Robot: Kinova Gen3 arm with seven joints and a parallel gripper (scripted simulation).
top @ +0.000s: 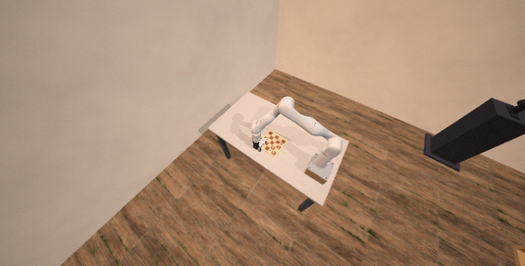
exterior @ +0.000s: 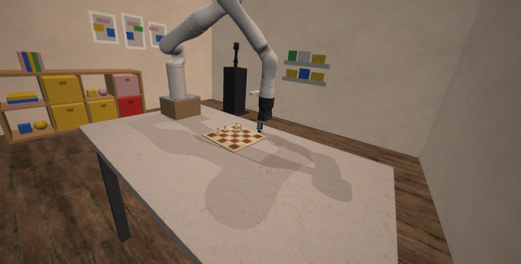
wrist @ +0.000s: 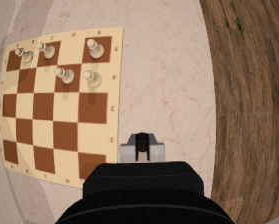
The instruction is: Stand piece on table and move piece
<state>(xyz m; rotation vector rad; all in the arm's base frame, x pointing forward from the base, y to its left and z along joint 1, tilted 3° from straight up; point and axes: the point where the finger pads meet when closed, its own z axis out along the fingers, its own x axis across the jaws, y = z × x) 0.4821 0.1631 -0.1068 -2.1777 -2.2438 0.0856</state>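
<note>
My hand is 1 cm above the black piece. The rest, counted from my hand: chessboard (14 cm to the right, 4 cm behind, 3 cm below).
</note>
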